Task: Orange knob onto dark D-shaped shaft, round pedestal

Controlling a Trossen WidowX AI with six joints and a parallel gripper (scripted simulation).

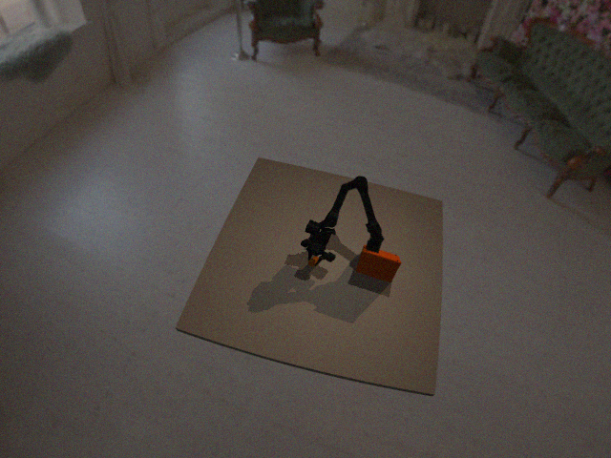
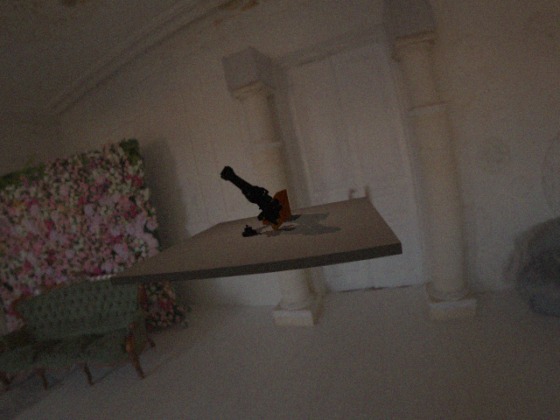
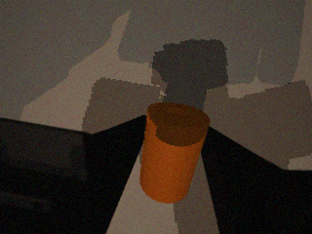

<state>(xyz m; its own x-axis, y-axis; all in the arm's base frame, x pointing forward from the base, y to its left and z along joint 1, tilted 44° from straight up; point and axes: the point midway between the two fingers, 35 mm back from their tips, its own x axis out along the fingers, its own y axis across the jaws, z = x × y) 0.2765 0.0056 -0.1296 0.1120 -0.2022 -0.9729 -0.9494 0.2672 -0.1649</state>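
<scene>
Now: gripper tip 2 cm short of the dark round pedestal and 19 cm to the left of it. The rest, counted from my gripper tip: orange knob 1 cm behind, 2 cm to the right.
</scene>
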